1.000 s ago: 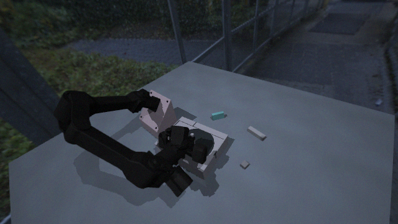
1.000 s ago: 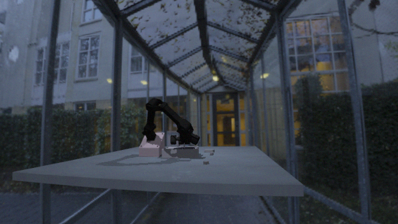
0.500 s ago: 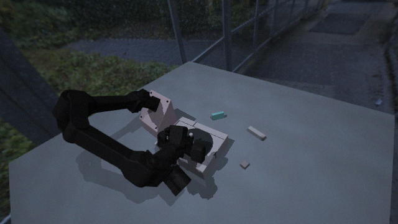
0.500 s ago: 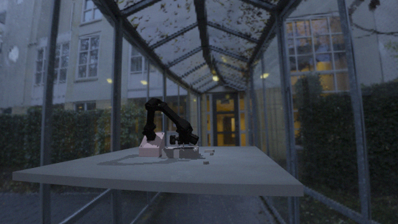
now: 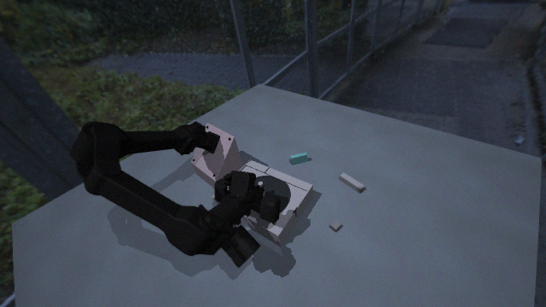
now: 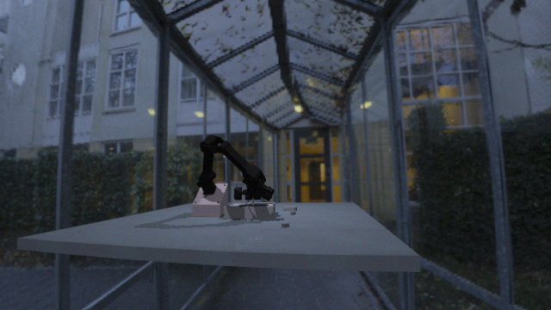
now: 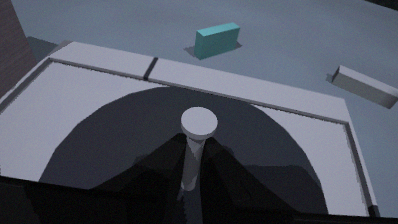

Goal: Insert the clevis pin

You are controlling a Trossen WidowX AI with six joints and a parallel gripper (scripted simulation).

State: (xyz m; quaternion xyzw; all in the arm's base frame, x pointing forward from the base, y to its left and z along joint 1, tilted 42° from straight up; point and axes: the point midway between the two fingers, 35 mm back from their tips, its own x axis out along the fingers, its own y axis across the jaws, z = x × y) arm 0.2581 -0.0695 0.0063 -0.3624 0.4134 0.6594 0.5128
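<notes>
Right now the rimmed steel tray is 5 cm below my gripper tip and 1 cm behind it. Also, from my gripper tip: dark aluminium disc (3 cm below); teal block (22 cm to the left, 7 cm below, 3 cm behind); steel clevis pin (1 cm below).
</notes>
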